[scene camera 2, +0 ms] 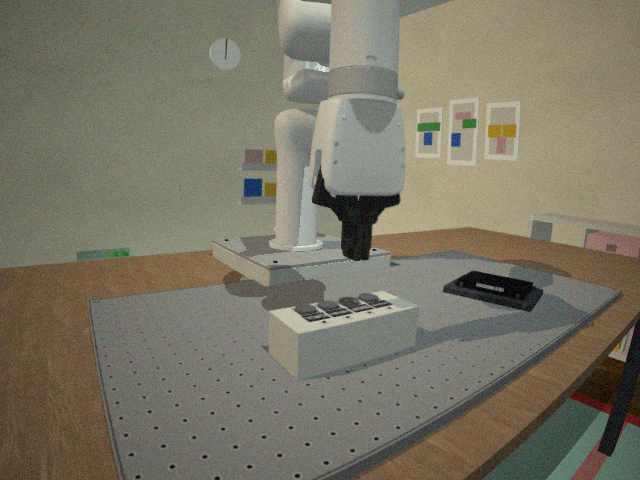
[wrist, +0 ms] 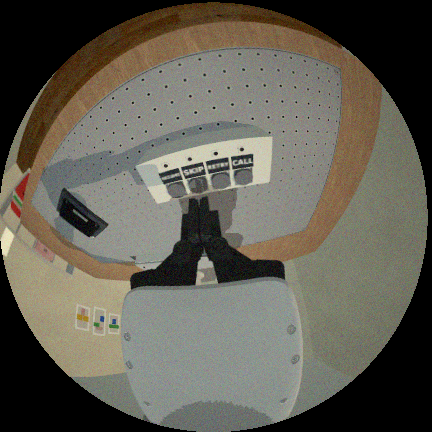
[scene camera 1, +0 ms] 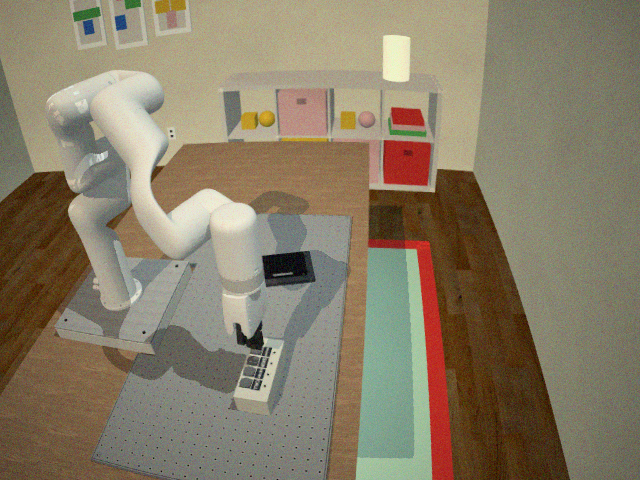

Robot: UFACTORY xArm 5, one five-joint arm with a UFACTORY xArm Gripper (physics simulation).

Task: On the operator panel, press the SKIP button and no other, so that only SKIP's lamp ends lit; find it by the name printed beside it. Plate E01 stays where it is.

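Seen in the pictures: gripper, fingertip midpoint: (scene camera 2: 355, 258) (wrist: 200, 208) (scene camera 1: 255, 346); arm's base, link origin: (scene camera 2: 295, 245) (scene camera 1: 121, 294).
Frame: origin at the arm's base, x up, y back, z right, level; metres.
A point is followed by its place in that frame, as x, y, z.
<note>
The cream operator panel (scene camera 1: 252, 403) @(0.007, -0.441, 0.259) (scene camera 2: 356, 343) @(-0.005, -0.473, 0.187) (wrist: 262, 170) @(0.022, -0.425, 0.248) has four grey round buttons in a row. In the wrist view the SKIP button (wrist: 198, 185) @(0.025, -0.422, 0.162) is second from the left, below its printed SKIP label (wrist: 194, 171) @(0.022, -0.442, 0.163); RETRY and CALL read to its right, and the leftmost name is blurred. SKIP's lamp (wrist: 190, 159) @(0.023, -0.459, 0.163) looks dark, as do the other lamps. My gripper (scene camera 1: 254, 346) @(0.081, -0.436, 0.168) (scene camera 2: 356, 258) @(0.081, -0.436, 0.168) (wrist: 200, 208) @(0.081, -0.436, 0.168) is shut and empty, pointing down, raised above the panel's button side near SKIP. A dark plate (scene camera 1: 285, 264) @(-0.004, -0.417, -0.192) (scene camera 2: 495, 285) @(-0.004, -0.425, -0.162) (wrist: 80, 215) @(-0.010, -0.414, -0.157), its name unreadable, lies in a black holder.
The panel and the black holder (scene camera 1: 310, 277) @(-0.019, -0.487, -0.166) (scene camera 2: 457, 292) @(-0.025, -0.371, -0.125) stand on the grey perforated mat (scene camera 1: 206, 428) @(-0.031, -0.352, 0.317) (scene camera 2: 170, 372) @(-0.031, -0.404, 0.373) (wrist: 300, 150) @(-0.031, -0.425, 0.345). The arm's base plate (scene camera 1: 155, 310) @(0.001, -0.127, 0.037) (scene camera 2: 330, 268) @(-0.017, -0.152, 0.004) is beside the mat. The wooden table's edge runs along the panel's lamp side.
</note>
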